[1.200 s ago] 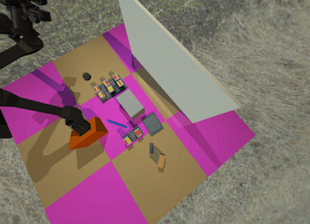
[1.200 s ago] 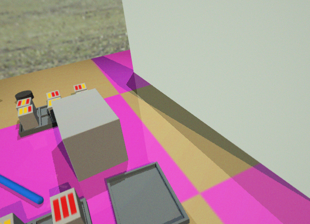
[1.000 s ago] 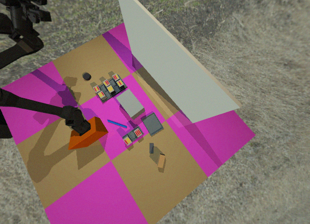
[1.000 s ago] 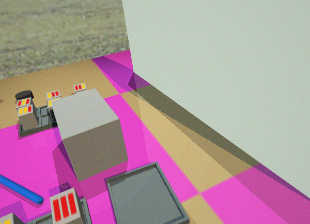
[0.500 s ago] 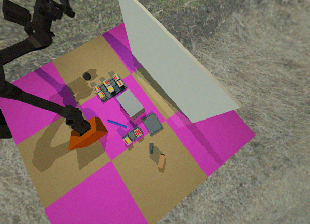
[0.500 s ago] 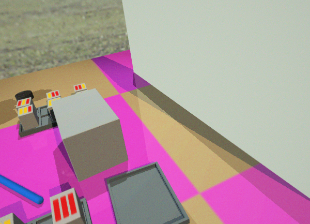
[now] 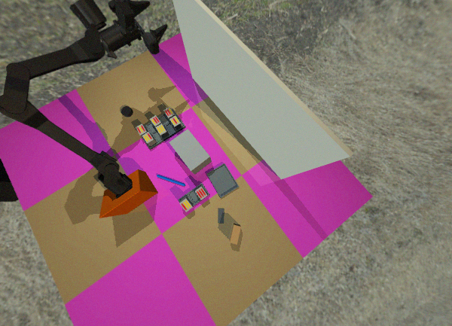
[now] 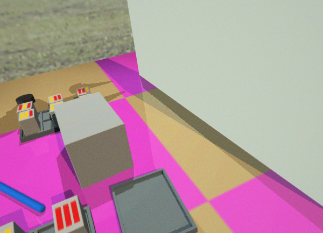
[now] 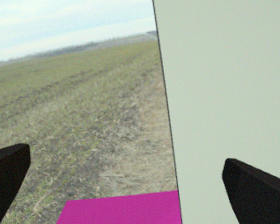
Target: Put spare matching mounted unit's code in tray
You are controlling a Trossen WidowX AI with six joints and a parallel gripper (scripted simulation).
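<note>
Now: gripper tip 26 cm past the spare, 55 cm to the left of it and 29 cm above it. The rest, counted from my gripper tip: dark wall panel 6 cm ahead, 37 cm to the right, 11 cm below; mounted unit 19 cm behind, 37 cm to the right, 29 cm below; blue rod 34 cm behind, 41 cm to the right, 33 cm below.
</note>
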